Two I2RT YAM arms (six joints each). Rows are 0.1 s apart.
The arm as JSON. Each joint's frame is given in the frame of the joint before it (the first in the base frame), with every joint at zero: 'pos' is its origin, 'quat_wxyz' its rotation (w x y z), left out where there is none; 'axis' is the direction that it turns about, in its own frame. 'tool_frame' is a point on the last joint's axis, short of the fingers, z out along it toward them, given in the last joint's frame.
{
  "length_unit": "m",
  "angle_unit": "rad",
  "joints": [
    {
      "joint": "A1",
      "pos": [
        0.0,
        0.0,
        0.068
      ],
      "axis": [
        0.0,
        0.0,
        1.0
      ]
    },
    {
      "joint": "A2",
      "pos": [
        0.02,
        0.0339,
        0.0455
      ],
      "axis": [
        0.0,
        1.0,
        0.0
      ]
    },
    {
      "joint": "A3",
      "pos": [
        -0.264,
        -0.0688,
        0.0
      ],
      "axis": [
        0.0,
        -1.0,
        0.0
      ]
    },
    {
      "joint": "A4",
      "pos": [
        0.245,
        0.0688,
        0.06
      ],
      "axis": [
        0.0,
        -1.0,
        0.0
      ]
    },
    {
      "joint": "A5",
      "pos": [
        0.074,
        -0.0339,
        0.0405
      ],
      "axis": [
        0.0,
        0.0,
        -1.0
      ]
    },
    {
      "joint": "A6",
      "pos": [
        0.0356,
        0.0,
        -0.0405
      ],
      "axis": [
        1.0,
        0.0,
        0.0
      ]
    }
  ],
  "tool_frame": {
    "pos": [
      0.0,
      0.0,
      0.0
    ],
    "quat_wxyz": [
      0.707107,
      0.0,
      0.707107,
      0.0
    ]
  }
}
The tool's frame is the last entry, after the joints.
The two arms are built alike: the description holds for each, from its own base.
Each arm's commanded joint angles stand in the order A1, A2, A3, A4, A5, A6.
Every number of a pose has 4 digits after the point.
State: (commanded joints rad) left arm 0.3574 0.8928 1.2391 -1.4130 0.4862 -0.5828; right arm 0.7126 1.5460 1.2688 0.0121 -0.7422 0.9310
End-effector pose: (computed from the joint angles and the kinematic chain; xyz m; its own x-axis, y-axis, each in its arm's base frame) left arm 0.1140 0.0248 0.3664 -0.6310 -0.7551 -0.1781 -0.5332 0.5889 -0.6074; right arm 0.2584 0.2551 0.3418 -0.9009 0.0030 -0.4341 -0.4233 0.2157 0.8799
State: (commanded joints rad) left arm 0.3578 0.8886 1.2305 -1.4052 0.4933 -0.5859; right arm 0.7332 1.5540 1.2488 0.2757 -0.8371 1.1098
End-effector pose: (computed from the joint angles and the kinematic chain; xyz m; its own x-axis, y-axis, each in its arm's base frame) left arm 0.1140 0.0246 0.3650 -0.6307 -0.7558 -0.1761 -0.5301 0.5853 -0.6136; right arm 0.2536 0.2640 0.3582 -0.9051 -0.0081 -0.4250 -0.4251 0.0180 0.9050
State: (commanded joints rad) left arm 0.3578 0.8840 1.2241 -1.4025 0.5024 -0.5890; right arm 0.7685 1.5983 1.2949 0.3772 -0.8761 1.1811
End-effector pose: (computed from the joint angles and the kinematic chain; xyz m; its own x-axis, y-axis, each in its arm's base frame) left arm 0.1135 0.0241 0.3640 -0.6318 -0.7560 -0.1711 -0.5272 0.5809 -0.6202; right arm 0.2510 0.2807 0.3686 -0.9010 -0.0474 -0.4313 -0.4273 -0.0749 0.9010
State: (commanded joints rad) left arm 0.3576 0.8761 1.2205 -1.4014 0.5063 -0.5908; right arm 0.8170 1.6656 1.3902 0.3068 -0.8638 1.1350
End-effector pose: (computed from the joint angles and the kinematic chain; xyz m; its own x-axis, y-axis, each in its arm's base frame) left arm 0.1119 0.0234 0.3640 -0.6314 -0.7560 -0.1729 -0.5232 0.5798 -0.6245; right arm 0.2500 0.3059 0.3705 -0.8918 -0.0896 -0.4436 -0.4390 -0.0670 0.8960
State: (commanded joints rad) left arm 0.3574 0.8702 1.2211 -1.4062 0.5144 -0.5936; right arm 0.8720 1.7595 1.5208 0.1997 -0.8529 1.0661
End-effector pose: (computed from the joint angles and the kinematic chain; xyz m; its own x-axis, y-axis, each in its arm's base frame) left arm 0.1101 0.0224 0.3645 -0.6324 -0.7560 -0.1692 -0.5200 0.5761 -0.6306; right arm 0.2491 0.3381 0.3694 -0.8768 -0.1484 -0.4575 -0.4557 -0.0479 0.8889
